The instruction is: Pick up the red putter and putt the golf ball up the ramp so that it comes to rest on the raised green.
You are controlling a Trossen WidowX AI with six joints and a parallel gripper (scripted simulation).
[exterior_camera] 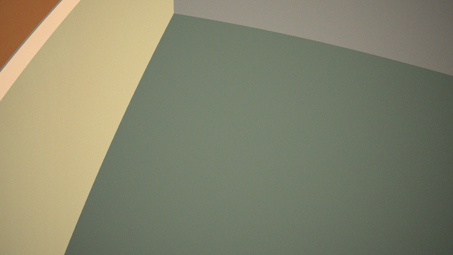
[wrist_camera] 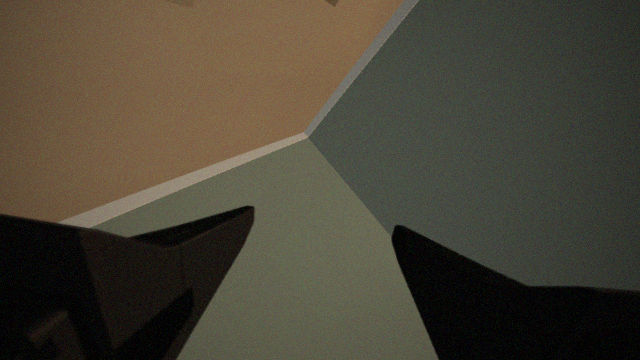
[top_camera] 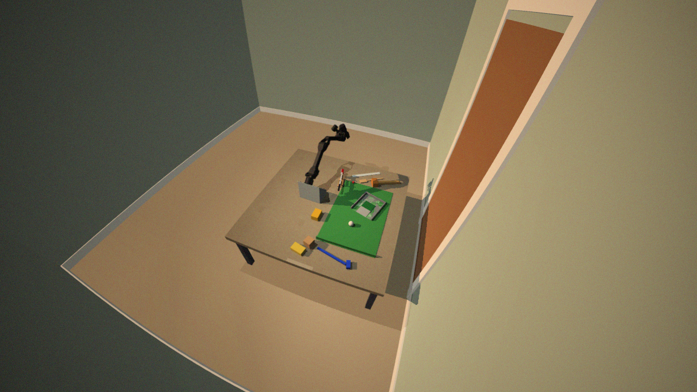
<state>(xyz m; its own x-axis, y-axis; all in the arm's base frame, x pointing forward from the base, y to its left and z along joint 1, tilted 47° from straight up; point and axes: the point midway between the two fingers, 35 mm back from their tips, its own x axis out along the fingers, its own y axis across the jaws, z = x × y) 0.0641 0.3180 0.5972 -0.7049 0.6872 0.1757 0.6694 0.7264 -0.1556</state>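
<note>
Now: the red piece 29 cm ahead of my gripper tip, 39 cm to the right of it and 31 cm below it. Round my gripper tip: green mat 40 cm ahead, 76 cm to the right, 32 cm below; then tan block 8 cm ahead, 115 cm to the right, 29 cm below; then white golf ball 36 cm ahead, 90 cm to the right, 30 cm below.
</note>
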